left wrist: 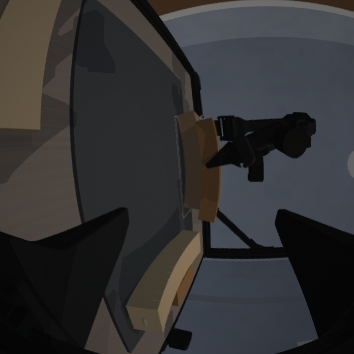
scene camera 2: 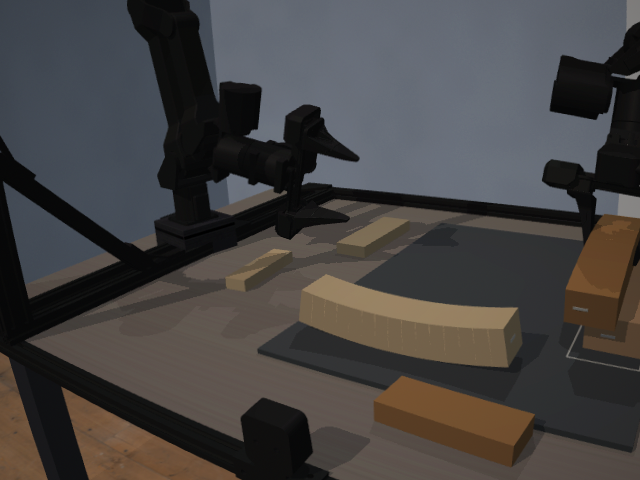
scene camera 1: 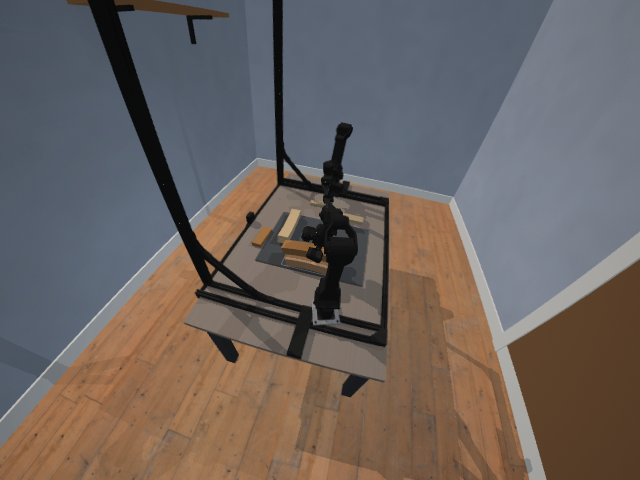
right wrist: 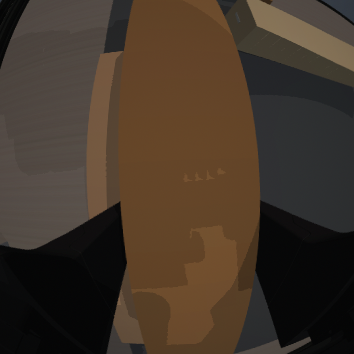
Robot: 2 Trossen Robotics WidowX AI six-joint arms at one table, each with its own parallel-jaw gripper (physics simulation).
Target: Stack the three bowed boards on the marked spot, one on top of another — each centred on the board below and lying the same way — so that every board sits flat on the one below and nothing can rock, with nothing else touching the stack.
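Places are measured from the left arm's base along level axes (x right, y back, z down), in metres.
Pixels of known places: left gripper, fingertip midpoint: (left wrist: 205,217) (scene camera 2: 353,190) (scene camera 1: 327,201); right gripper, fingertip midpoint: (left wrist: 206,165) (right wrist: 185,203); left arm's base at its link origin: (scene camera 2: 193,218); right arm's base at its link origin: (scene camera 1: 325,311).
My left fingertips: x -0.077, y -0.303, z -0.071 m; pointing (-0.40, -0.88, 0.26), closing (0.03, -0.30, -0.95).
Note:
Ahead of a thing's pixels: the offset from my left fingertips to its top centre. "spot": to the spot under its first point. Level surfaces: height alone.
A light brown bowed board @[dx -0.100, dy -0.351, dz +0.062 m] (scene camera 1: 306,265) (scene camera 2: 611,341) (left wrist: 191,160) (right wrist: 97,140) lies on the white-outlined marked spot @[spot: dx +0.034, dy -0.375, dz +0.116 m] (scene camera 2: 602,363). My right gripper (scene camera 2: 612,245) (right wrist: 185,203) is shut on the orange-brown bowed board @[dx -0.075, dy -0.331, dz +0.021 m] (scene camera 1: 296,247) (scene camera 2: 594,273) (left wrist: 211,185) (right wrist: 185,125). It holds that board over the light brown one, lying roughly the same way but shifted sideways; whether they touch is unclear. The cream bowed board @[dx +0.120, dy -0.183, dz +0.065 m] (scene camera 1: 289,226) (scene camera 2: 413,315) (left wrist: 167,280) (right wrist: 300,37) lies at another angle near the mat's edge. My left gripper (scene camera 2: 353,189) (left wrist: 205,217) is open and empty, above the table.
A short orange block @[dx +0.206, dy -0.311, dz +0.101 m] (scene camera 1: 262,236) (scene camera 2: 449,419) lies beside the dark mat @[dz +0.117 m] (scene camera 1: 355,276) (scene camera 2: 496,253), near the cream board. Two cream blocks @[dx -0.126, dy +0.081, dz +0.105 m] (scene camera 2: 374,236) @[dx +0.084, dy +0.114, dz +0.106 m] (scene camera 2: 259,269) lie near the left arm. A black box (scene camera 2: 276,428) stands on the table frame's edge.

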